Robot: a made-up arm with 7 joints. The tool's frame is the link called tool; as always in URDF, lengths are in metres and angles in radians. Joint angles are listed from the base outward.
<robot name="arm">
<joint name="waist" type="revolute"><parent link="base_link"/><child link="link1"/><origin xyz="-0.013 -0.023 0.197"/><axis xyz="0 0 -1"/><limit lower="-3.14" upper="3.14"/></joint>
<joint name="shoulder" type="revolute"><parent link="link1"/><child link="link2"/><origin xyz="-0.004 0.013 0.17"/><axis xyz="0 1 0"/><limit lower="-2.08" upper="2.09"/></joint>
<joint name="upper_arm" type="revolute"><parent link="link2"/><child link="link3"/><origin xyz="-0.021 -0.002 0.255"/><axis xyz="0 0 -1"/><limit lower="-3.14" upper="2.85"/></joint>
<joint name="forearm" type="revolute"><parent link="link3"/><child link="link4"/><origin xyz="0.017 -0.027 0.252"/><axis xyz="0 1 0"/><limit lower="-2.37" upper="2.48"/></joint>
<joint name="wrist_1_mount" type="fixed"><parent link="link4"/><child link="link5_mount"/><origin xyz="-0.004 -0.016 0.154"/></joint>
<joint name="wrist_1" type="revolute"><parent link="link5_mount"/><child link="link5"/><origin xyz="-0.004 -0.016 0.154"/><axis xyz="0 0 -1"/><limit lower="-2.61" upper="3.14"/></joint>
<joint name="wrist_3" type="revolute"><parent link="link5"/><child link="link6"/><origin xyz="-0.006 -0.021 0.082"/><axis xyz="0 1 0"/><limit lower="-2.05" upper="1.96"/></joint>
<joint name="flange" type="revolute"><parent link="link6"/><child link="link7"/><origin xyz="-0.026 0.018 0.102"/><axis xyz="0 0 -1"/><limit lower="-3.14" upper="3.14"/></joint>
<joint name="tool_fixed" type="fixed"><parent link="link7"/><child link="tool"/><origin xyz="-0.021 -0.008 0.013" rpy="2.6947 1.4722 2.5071"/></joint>
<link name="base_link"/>
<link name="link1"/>
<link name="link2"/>
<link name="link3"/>
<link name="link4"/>
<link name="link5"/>
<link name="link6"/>
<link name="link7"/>
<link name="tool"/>
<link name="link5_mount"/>
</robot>
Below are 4 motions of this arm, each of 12 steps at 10 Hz.
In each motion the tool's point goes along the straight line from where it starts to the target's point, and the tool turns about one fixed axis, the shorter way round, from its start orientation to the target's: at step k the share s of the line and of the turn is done. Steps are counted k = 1, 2, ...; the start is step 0. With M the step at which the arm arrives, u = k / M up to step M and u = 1 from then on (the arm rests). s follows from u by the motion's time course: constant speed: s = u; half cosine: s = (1 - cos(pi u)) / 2; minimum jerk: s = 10 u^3 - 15 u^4 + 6 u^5.
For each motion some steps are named. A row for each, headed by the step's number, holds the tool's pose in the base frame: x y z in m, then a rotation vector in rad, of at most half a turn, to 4 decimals.
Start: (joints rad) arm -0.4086 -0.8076 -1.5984 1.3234 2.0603 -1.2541 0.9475
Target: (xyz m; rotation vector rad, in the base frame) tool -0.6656 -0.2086 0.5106 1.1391 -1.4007 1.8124
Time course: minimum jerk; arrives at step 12
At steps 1, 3, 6, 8, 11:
1: -0.5928 0.1742 0.6808 0.2905 -1.0193 -0.0321
3: -0.6000 0.1363 0.6639 0.3784 -1.0874 0.1376
6: -0.6290 -0.0162 0.5961 0.7256 -1.3006 0.8496
8: -0.6503 -0.1278 0.5465 0.9700 -1.3856 1.3993
11: -0.6652 -0.2066 0.5115 1.1351 -1.4009 1.8022

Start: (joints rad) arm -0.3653 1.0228 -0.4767 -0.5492 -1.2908 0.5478 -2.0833
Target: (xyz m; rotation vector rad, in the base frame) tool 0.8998 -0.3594 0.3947 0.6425 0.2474 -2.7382
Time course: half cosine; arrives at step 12
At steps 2, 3, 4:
2: 0.6837 0.0898 0.9917 1.2126 0.5106 -1.9504
3: 0.7021 0.0516 0.9409 1.1741 0.4925 -2.0226
4: 0.7261 0.0017 0.8746 1.1212 0.4678 -2.1154

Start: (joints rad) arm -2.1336 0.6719 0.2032 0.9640 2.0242 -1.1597 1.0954
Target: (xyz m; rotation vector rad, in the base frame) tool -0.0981 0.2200 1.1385 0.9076 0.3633 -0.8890
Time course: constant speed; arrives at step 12
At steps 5, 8, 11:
5: -0.2598 0.4295 0.8710 0.3184 -0.1308 -0.4045
8: -0.1905 0.3397 0.9856 0.5724 0.0753 -0.6158
11: -0.1212 0.2499 1.1003 0.8242 0.2898 -0.8217

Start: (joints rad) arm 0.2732 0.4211 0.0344 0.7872 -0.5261 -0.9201 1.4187
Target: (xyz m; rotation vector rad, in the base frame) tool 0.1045 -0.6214 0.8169 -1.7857 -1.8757 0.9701
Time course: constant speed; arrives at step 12
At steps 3, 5, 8, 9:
3: 0.3971 -0.3588 1.0275 1.7738 1.8798 -1.1388
5: 0.3321 -0.4171 0.9807 1.8828 1.9913 -1.1663
8: 0.2346 -0.5047 0.9105 -1.9612 -2.0682 1.1506
9: 0.2020 -0.5339 0.8871 -1.9178 -2.0204 1.1043

